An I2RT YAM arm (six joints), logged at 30 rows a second.
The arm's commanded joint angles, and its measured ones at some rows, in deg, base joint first. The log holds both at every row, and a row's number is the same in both.
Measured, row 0:
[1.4, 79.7, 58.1, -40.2, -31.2, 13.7]
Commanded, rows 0 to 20:
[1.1, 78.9, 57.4, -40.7, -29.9, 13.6]
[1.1, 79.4, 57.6, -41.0, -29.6, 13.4]
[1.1, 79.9, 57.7, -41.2, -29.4, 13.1]
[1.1, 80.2, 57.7, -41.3, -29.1, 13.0]
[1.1, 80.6, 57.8, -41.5, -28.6, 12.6]
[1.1, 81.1, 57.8, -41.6, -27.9, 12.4]
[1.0, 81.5, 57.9, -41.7, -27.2, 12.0]
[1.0, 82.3, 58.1, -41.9, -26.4, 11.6]
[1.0, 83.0, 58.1, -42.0, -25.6, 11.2]
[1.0, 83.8, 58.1, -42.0, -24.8, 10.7]
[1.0, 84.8, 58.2, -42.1, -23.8, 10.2]
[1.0, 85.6, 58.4, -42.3, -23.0, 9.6]
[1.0, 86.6, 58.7, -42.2, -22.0, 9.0]
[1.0, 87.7, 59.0, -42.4, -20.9, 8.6]
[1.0, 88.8, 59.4, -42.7, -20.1, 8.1]
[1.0, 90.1, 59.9, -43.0, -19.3, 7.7]
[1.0, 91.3, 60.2, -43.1, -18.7, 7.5]
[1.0, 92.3, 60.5, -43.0, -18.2, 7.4]
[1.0, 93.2, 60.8, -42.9, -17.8, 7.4]
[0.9, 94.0, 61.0, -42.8, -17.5, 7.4]
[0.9, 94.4, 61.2, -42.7, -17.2, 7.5]
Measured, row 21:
[1.1, 93.3, 59.2, -41.5, -19.9, 8.9]
